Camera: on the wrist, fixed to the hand. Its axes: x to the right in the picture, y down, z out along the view.
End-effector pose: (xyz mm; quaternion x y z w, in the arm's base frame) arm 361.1 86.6 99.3 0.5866 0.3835 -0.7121 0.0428
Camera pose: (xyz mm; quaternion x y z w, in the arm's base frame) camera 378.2 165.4 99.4 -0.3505 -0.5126 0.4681 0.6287
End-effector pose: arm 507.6 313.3 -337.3 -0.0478 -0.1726 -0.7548 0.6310
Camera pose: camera 466.2 276.9 -396.1 0.3804 -0.1520 -0.9120 0.0192
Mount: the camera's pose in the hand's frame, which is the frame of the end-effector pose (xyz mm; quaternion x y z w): 25.3 -46.6 -60.7 0.1983 0.2381 -0.6340 0.7086
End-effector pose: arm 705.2 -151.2 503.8 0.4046 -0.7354 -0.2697 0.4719
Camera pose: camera 770.7 -198.2 504.4 0.9107 -0.2057 -0.2481 0.2583
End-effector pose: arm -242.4 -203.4 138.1 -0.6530 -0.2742 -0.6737 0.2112
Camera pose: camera -320.2 -205.3 159.1 0.0866 0.6916 0.7123 0.0827
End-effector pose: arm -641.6 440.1 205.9 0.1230 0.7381 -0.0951 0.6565
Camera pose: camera -716.0 415.5 187.1 -0.2280 0.7384 -0.6007 0.2048
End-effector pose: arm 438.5 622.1 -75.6 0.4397 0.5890 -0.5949 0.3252
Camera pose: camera 394.7 689.7 -74.3 -0.1443 -0.6556 0.6398 0.3742
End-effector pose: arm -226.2 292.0 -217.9 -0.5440 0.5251 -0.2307 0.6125
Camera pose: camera -258.4 230.6 -176.8 -0.5420 0.1273 -0.7854 0.2706
